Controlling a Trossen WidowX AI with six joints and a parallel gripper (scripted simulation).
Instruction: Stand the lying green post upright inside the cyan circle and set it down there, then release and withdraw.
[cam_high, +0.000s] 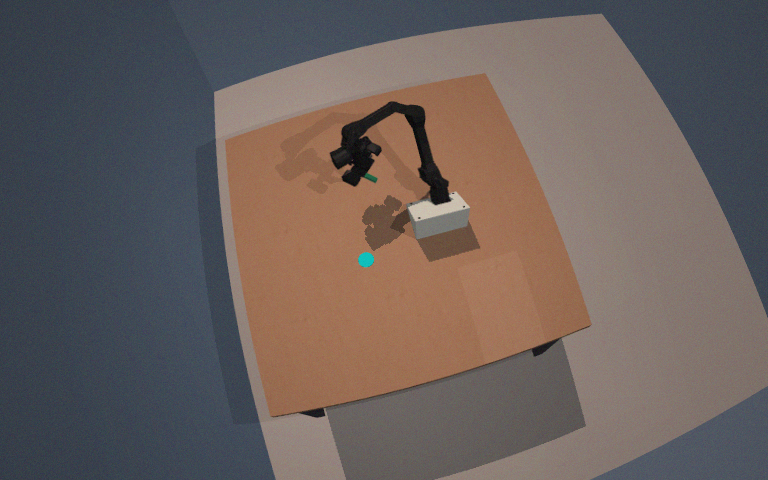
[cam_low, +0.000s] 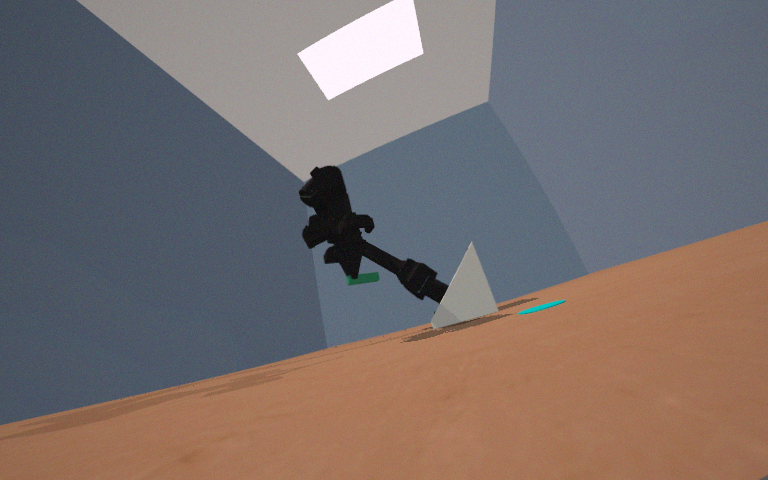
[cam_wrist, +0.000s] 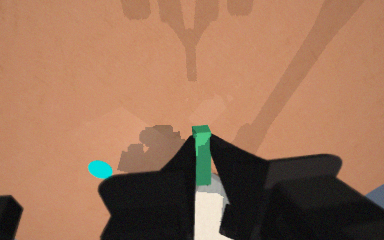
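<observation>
My gripper tip is 20 mm to the right of the green post and 20 mm past it. Also, from my gripper tip: cyan circle: 280 mm to the left, 130 mm below, 70 mm ahead.
</observation>
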